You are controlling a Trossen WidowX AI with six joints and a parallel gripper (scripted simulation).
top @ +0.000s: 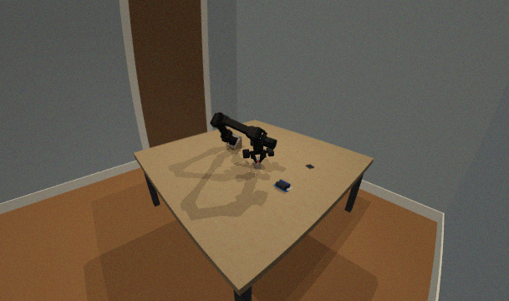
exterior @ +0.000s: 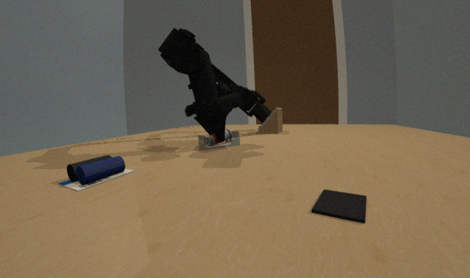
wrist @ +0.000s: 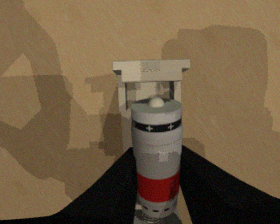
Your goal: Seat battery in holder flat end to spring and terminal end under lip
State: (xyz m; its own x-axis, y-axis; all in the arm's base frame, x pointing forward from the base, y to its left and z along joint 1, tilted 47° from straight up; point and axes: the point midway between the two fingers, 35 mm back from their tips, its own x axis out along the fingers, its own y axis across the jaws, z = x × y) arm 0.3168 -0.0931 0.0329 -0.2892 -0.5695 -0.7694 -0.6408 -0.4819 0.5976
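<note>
My gripper tip is now 1 cm below the battery. The rest, counted from my gripper tip: white card: 26 cm ahead, 9 cm to the right; flat black square: 26 cm ahead, 21 cm to the left, 1 cm below.
</note>
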